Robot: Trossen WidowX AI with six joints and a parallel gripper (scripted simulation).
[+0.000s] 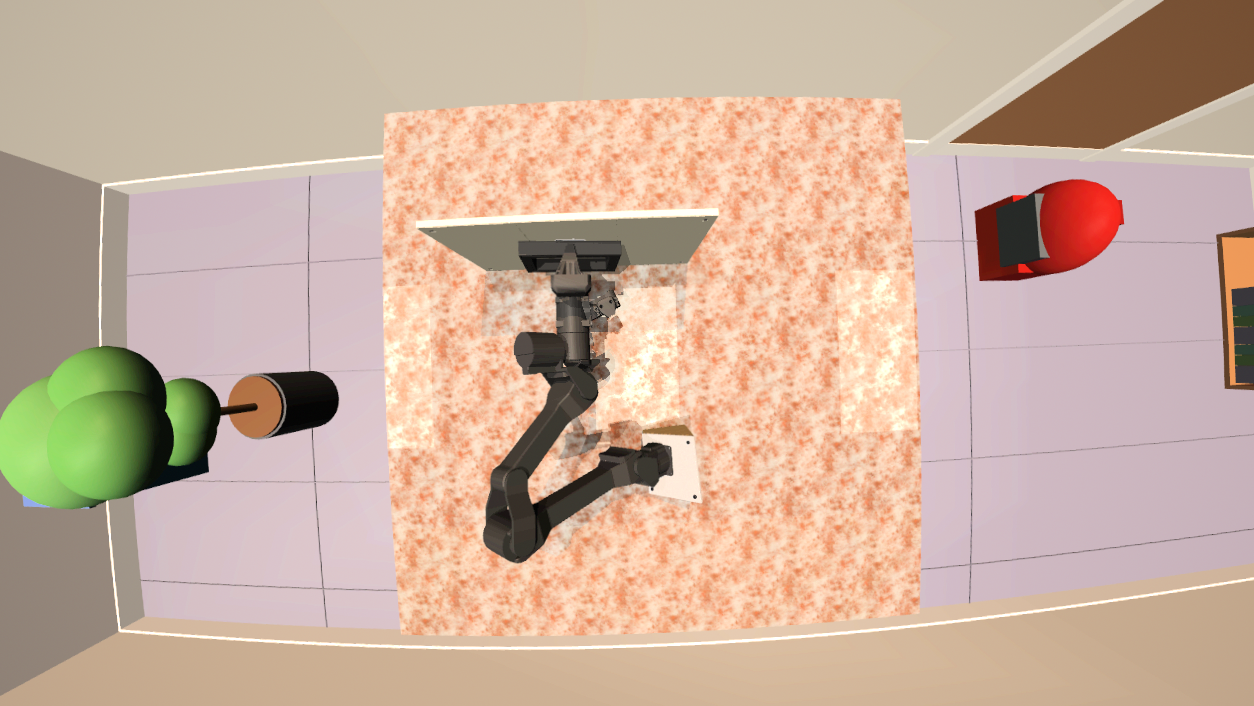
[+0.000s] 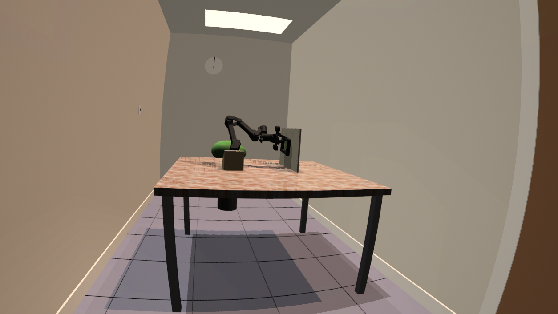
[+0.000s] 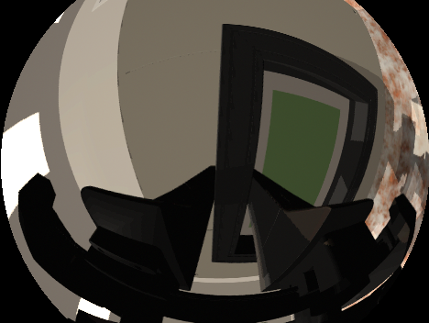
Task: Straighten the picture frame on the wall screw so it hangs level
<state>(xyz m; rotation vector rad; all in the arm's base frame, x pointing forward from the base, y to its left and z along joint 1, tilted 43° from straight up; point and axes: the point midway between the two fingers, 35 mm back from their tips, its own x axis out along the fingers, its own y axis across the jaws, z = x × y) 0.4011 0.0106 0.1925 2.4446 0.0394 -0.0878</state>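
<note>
Now: the picture frame 10 mm to the left of my gripper tip and 50 mm below it. From my gripper tip the other things lie so: wall panel (10 mm ahead, 10 mm to the right, 70 mm below).
</note>
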